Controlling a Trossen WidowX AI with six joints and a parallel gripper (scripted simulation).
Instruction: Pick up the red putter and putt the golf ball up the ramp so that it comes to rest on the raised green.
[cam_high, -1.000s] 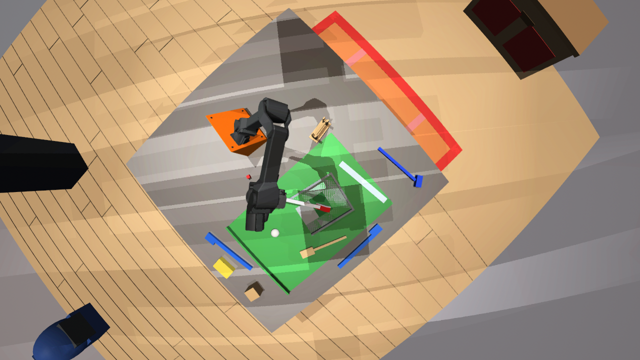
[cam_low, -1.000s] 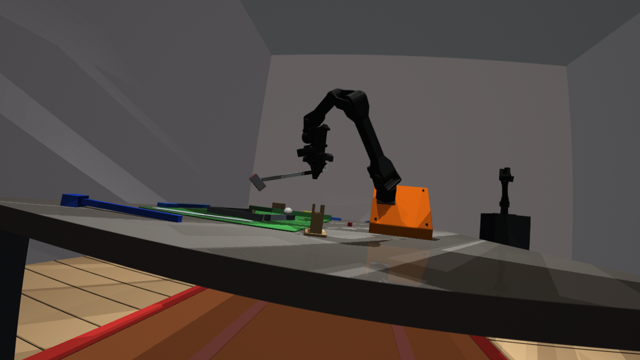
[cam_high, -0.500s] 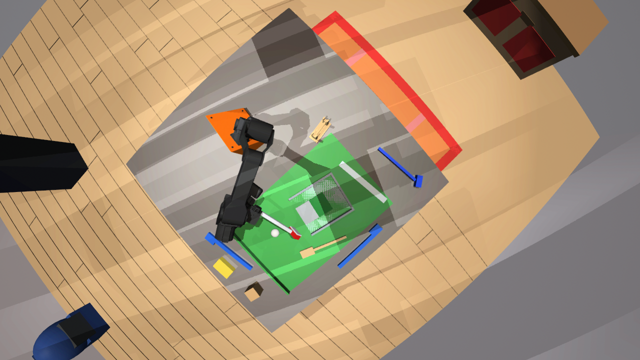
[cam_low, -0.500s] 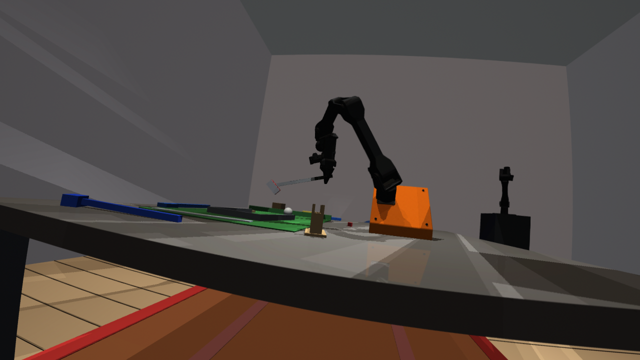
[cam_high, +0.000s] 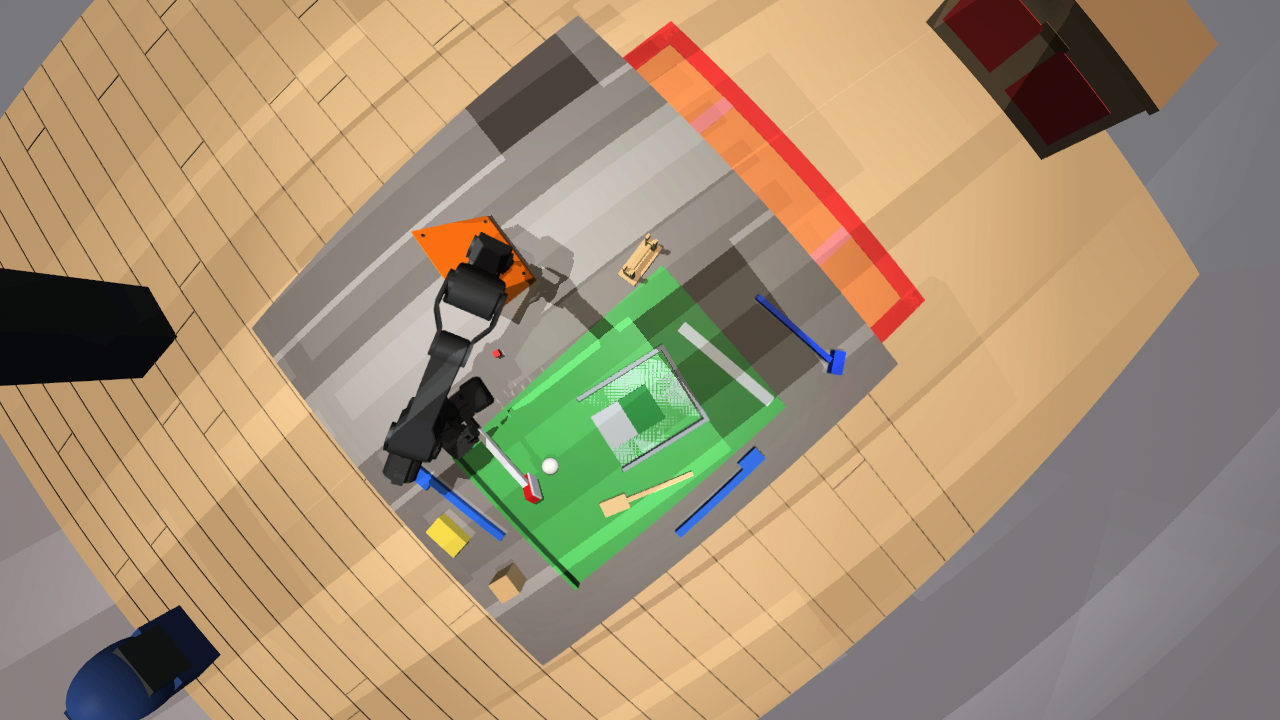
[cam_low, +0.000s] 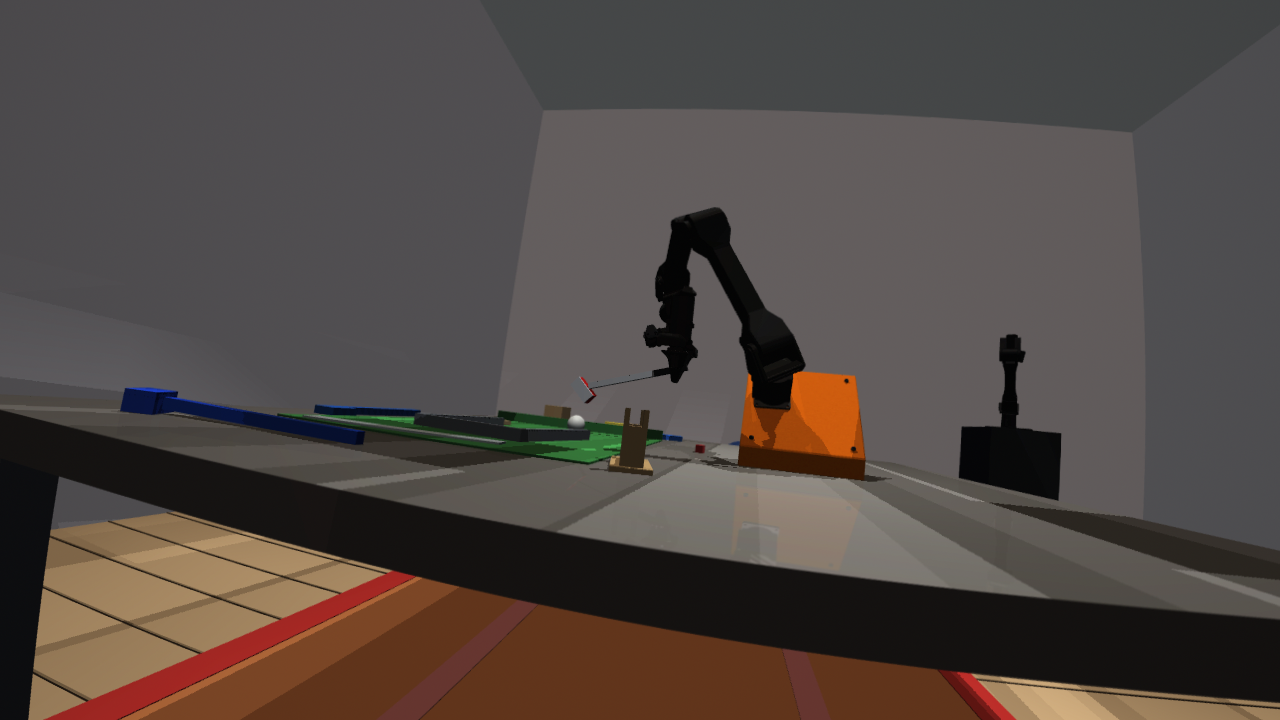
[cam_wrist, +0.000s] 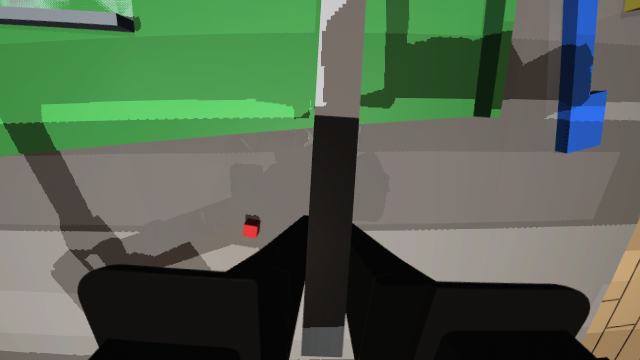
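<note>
Now: gripper tip 80 mm past the small red cube, 90 mm to the right of it and 140 mm above it. Round my gripper tip: white golf ball (220 mm ahead, 20 mm to the left, 120 mm below); red putter (120 mm ahead, 10 mm to the right, 10 mm below); yellow block (200 mm ahead, 340 mm to the right, 130 mm below).
</note>
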